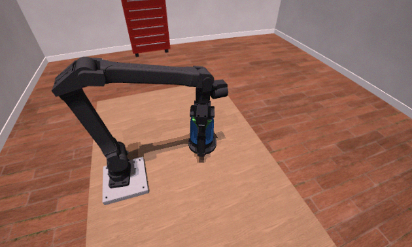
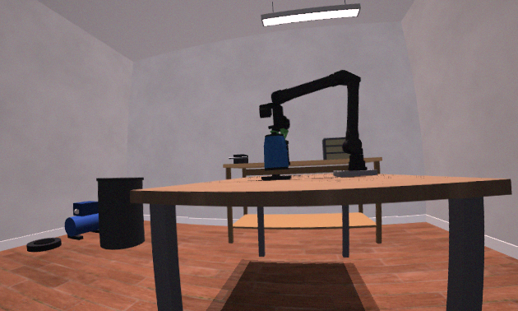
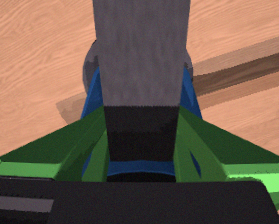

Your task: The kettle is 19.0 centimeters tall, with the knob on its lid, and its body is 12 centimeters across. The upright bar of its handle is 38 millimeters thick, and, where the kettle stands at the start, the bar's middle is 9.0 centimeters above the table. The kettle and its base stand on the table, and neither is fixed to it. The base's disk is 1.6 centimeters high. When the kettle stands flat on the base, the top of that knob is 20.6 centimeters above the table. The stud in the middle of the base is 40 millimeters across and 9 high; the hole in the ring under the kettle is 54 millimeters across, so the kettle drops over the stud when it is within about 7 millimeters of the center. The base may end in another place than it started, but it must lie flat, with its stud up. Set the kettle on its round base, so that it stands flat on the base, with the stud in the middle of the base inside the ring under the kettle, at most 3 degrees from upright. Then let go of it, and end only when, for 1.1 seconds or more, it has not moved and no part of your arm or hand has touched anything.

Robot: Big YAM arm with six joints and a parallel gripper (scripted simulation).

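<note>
Right now my hand is 30 mm to the right of the blue kettle and 50 mm above it. The rest, counted from my hand: round dark base 10 mm ahead, 60 mm to the left, 180 mm below.
</note>
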